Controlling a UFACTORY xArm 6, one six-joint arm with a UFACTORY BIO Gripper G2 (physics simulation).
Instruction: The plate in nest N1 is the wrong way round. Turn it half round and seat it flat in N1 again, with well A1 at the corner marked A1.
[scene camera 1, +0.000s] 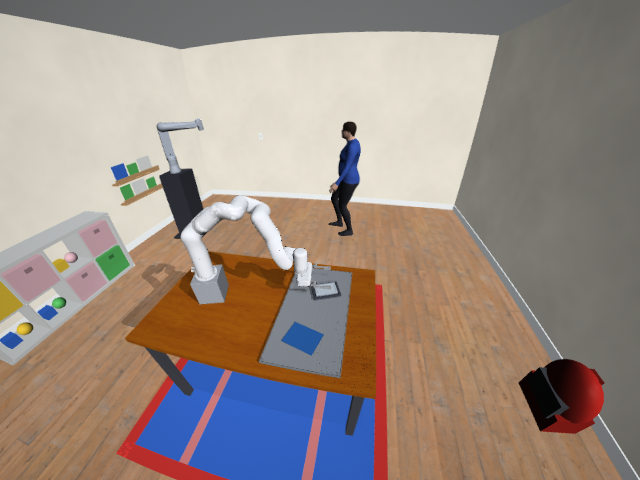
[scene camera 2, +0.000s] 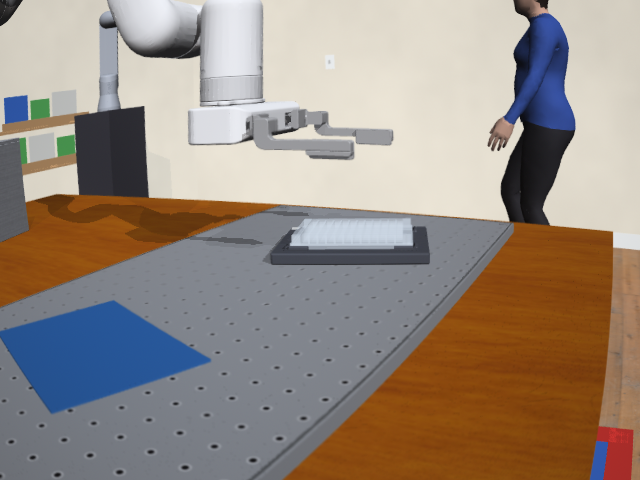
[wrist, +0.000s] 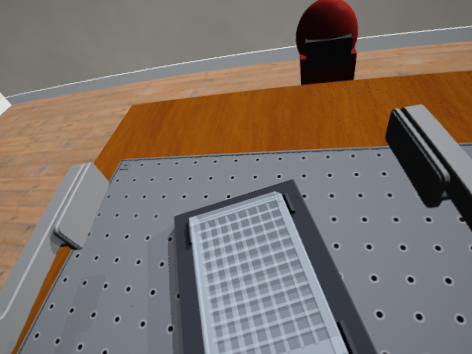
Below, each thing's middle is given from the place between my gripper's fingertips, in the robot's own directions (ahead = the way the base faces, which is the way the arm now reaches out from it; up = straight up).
Now: hand 10 cm above the clear well plate (scene camera 2: 353, 233), 3 cm past it and 1 cm to the right of it. From my hand the other things lie so: blue mat (scene camera 2: 71, 359): 32 cm to the right, 12 cm below, 12 cm behind.
